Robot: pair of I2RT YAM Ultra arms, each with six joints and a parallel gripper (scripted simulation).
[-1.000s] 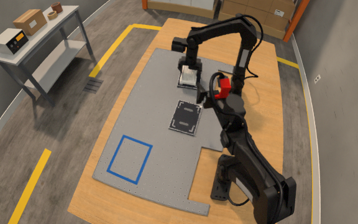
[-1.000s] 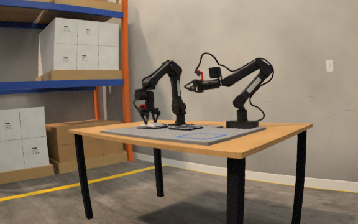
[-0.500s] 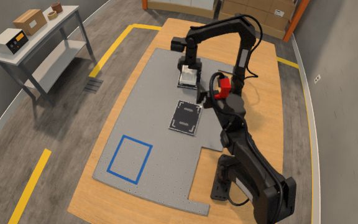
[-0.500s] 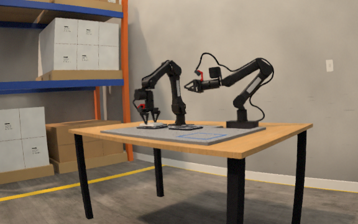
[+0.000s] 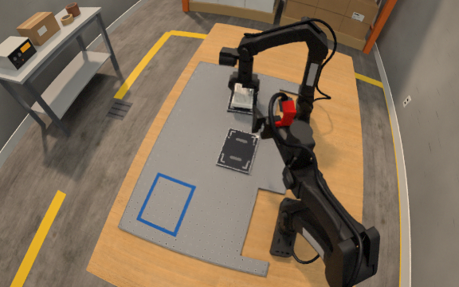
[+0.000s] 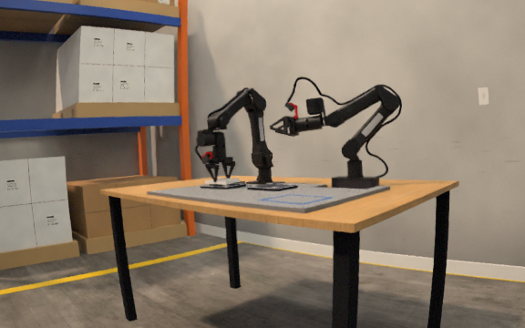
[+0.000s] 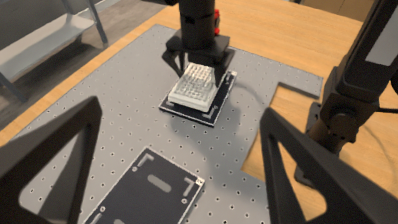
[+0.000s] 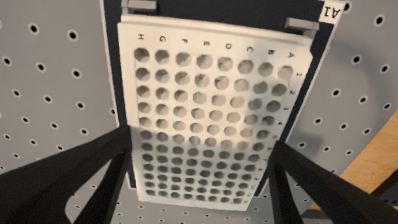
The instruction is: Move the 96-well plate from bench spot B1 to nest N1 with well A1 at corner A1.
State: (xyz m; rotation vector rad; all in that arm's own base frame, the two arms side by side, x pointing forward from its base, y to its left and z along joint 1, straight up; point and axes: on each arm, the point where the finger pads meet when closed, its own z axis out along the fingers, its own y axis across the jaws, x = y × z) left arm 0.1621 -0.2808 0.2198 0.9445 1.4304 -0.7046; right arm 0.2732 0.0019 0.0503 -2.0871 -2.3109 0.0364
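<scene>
Now: the white 96-well plate 10 mm below my right hand. From my right hand the other things lie so: black plate nest 30 mm below.
</scene>
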